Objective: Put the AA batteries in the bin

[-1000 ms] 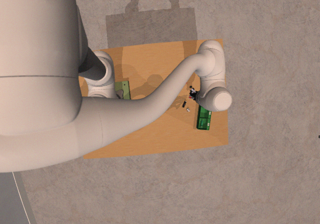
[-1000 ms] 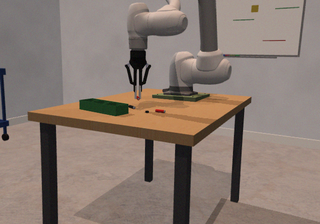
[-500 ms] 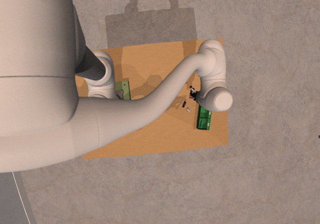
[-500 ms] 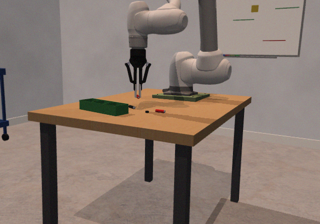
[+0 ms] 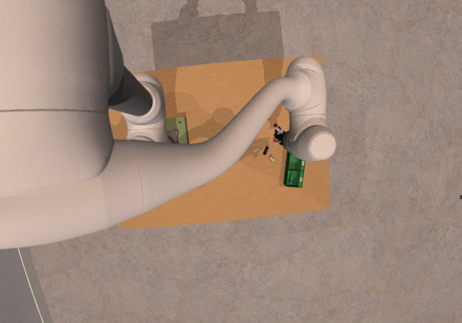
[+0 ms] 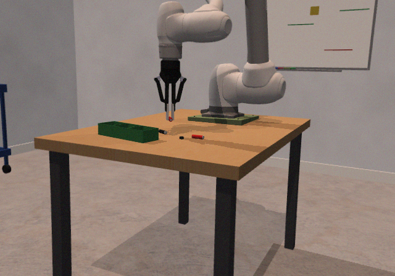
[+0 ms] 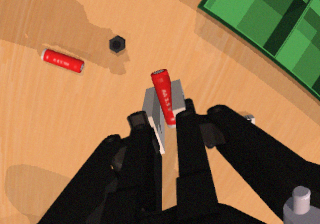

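The green AA battery lies 220 mm to the right of my hand, 90 mm below it and 80 mm ahead of it. The rest, counted from my hand: small white block 100 mm to the right, 90 mm below, 20 mm behind; then small black round piece 100 mm below, 60 mm to the left, 20 mm ahead; then black AA battery 90 mm below, 60 mm to the right, 40 mm behind.
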